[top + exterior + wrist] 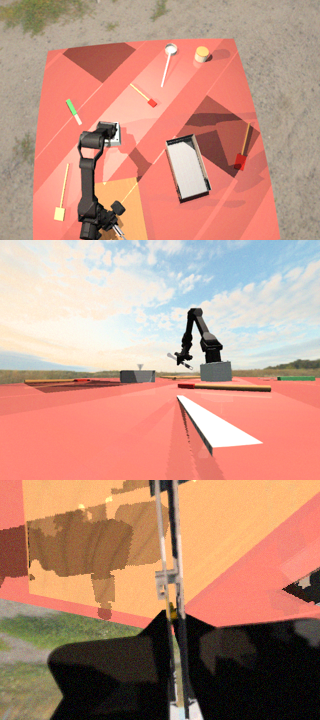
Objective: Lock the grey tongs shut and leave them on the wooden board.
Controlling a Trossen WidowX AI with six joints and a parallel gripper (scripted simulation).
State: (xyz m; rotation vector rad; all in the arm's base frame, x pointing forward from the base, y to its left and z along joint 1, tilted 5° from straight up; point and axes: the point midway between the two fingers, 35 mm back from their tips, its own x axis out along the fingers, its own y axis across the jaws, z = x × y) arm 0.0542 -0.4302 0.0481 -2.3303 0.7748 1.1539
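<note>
My gripper tip is now 10 cm above the wooden board, 3 cm to the right of it and 1 cm past it. The rest, counted from my gripper tip: red spatula 65 cm ahead, 38 cm to the left, 10 cm below; wooden cylinder 99 cm to the left, 44 cm ahead, 8 cm below; roasting tin 33 cm ahead, 29 cm to the left, 8 cm below.
</note>
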